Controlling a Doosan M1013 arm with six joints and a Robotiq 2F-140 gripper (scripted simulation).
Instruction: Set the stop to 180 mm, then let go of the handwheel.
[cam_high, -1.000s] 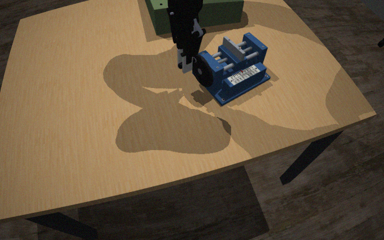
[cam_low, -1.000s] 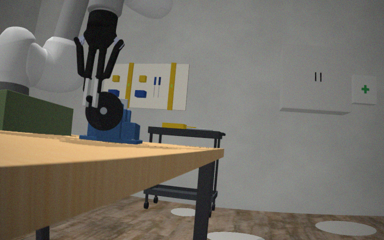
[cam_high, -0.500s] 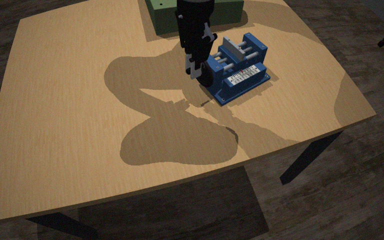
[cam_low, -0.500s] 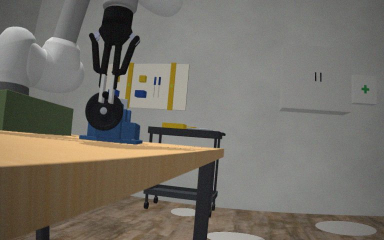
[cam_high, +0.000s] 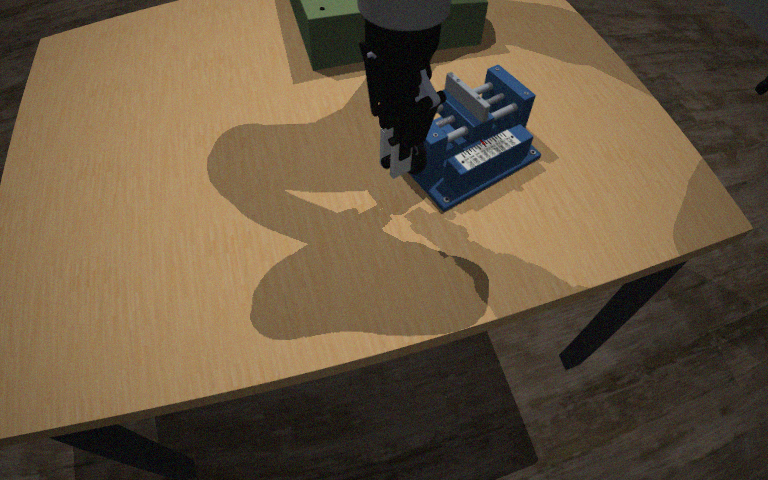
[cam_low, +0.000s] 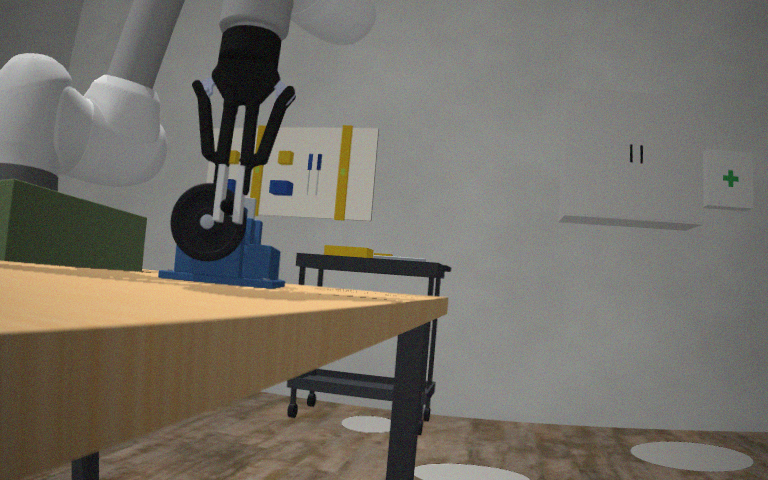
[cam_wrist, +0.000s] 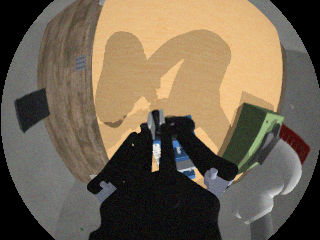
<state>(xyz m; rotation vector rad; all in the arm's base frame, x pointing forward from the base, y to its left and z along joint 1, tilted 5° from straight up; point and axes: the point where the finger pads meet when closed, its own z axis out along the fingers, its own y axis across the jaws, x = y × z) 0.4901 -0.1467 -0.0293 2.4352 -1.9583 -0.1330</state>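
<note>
The handwheel is 20 mm to the left of my hand, 20 mm below it and 10 mm behind it. Also, from my hand: stop plate 140 mm to the left, 50 mm behind, 20 mm below.
</note>
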